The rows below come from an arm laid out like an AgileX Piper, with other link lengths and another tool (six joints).
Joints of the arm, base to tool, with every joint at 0 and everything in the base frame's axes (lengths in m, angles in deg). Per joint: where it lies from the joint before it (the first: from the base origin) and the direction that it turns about. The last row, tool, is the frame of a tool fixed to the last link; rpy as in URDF.
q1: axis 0 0 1 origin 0 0 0.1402
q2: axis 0 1 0 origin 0 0 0
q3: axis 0 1 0 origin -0.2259 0 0.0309
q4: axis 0.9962 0 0.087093 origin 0.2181 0 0.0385
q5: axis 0 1 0 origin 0 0 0
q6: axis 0.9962 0 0.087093 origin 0.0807 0 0.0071
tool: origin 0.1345 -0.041 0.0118 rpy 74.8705 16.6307 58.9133
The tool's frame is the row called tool.
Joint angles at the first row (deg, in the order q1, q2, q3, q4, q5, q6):
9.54 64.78 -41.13 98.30 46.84 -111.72
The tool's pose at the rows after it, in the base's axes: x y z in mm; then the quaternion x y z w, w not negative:
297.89 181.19 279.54 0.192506 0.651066 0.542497 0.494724
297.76 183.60 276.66 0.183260 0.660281 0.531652 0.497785
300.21 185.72 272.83 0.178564 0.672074 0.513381 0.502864
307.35 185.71 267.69 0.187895 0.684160 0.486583 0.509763
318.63 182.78 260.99 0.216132 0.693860 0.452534 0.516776
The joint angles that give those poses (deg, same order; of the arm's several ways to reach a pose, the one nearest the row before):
10.00 64.78 -41.32 97.09 46.22 -111.57
11.21 64.82 -41.97 94.83 44.45 -110.50
13.29 65.11 -43.18 91.69 40.96 -108.10
16.21 65.97 -44.96 87.78 35.29 -103.63
19.77 67.53 -47.14 82.47 27.69 -95.93

